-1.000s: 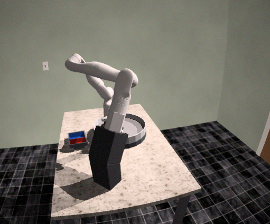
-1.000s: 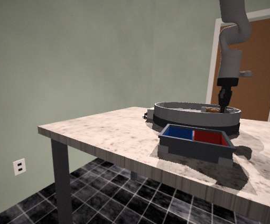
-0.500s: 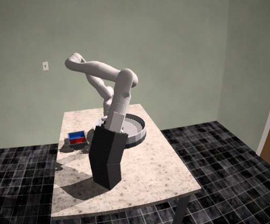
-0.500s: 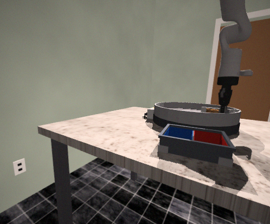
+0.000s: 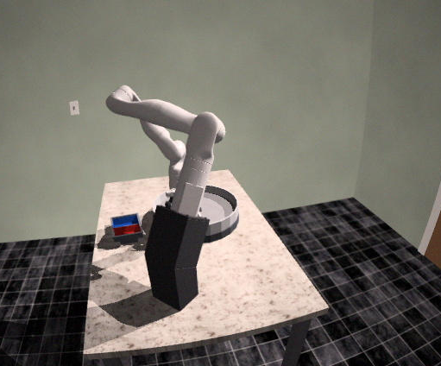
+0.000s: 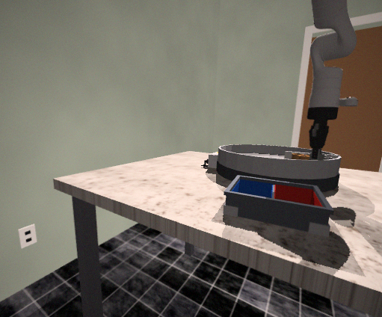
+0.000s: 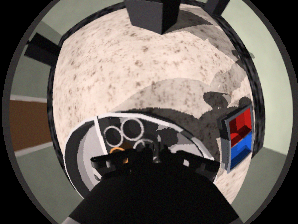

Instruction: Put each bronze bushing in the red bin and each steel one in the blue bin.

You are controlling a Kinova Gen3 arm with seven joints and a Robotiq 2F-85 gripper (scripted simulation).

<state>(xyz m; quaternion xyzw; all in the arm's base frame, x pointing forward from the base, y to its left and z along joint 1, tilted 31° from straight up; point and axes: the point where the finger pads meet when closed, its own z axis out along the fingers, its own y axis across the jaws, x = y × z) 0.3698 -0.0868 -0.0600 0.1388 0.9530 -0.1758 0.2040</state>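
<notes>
Now: hand 25 cm to the right of the bin tray, 11 cm short of it and 8 cm above it. Also, from my hand: turntable (13 cm ahead, 11 cm to the right, 5 cm below).
</notes>
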